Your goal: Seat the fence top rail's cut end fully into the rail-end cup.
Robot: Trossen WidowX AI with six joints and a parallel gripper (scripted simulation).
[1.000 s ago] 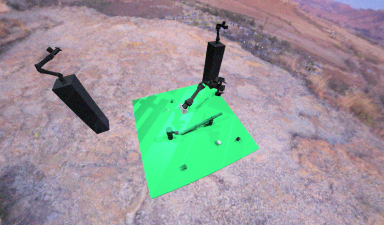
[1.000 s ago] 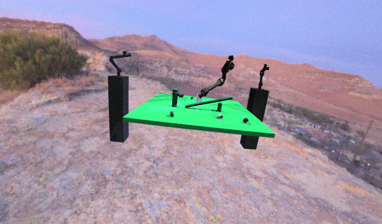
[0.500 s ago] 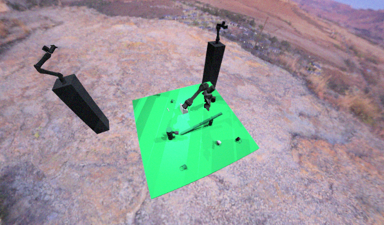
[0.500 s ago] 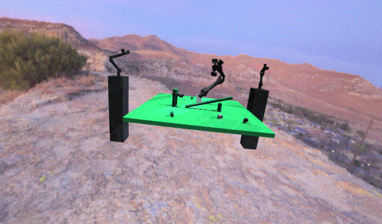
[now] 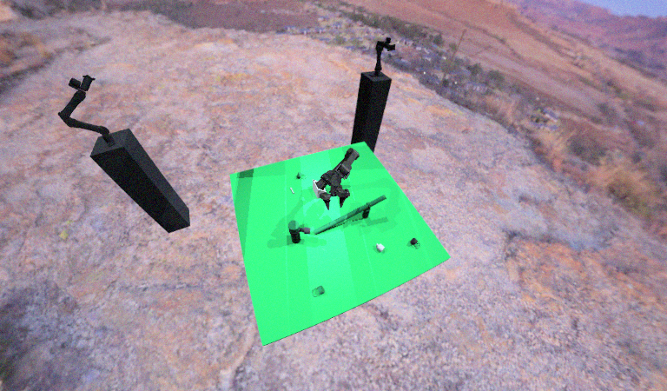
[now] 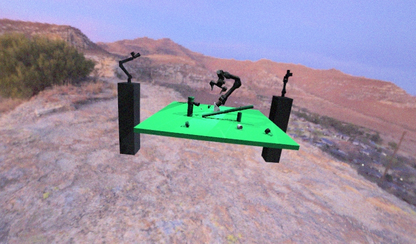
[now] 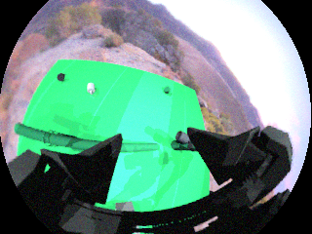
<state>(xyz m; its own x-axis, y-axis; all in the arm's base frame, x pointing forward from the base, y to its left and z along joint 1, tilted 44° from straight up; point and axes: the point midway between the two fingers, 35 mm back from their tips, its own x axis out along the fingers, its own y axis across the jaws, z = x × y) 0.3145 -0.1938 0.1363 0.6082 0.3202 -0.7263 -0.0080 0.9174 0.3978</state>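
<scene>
The rail-end cup lies 10 mm behind my gripper tip, 190 mm to the right of it and 140 mm below it. Round my gripper tip: short line post 10 mm behind, 280 mm to the left, 180 mm below.
</scene>
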